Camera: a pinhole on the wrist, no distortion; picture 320 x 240 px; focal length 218.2 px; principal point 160.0 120.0 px. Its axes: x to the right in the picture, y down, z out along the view. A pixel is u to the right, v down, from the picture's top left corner.
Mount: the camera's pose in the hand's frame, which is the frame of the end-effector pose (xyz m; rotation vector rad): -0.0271 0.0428 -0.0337 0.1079 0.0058 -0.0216
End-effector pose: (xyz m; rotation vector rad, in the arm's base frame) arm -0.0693 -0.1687 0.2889 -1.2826 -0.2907 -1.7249
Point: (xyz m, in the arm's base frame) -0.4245 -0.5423 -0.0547
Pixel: behind the camera
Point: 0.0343 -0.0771 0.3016
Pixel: 142.0 123.2
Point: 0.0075 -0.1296 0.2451
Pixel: 77.3 168.1
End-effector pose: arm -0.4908 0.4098 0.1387 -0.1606 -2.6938 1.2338
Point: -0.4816 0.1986 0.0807
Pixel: 139.0 18.0
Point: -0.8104 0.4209 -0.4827
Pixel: outside the picture
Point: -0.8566 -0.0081 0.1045
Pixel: 305.7 7.4
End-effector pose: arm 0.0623 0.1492 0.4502 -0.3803 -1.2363 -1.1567
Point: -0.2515 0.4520 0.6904
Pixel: 211.8 104.7
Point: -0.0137 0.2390 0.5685
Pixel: 270.7 112.7
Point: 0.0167 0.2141 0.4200
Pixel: 108.2 7.7
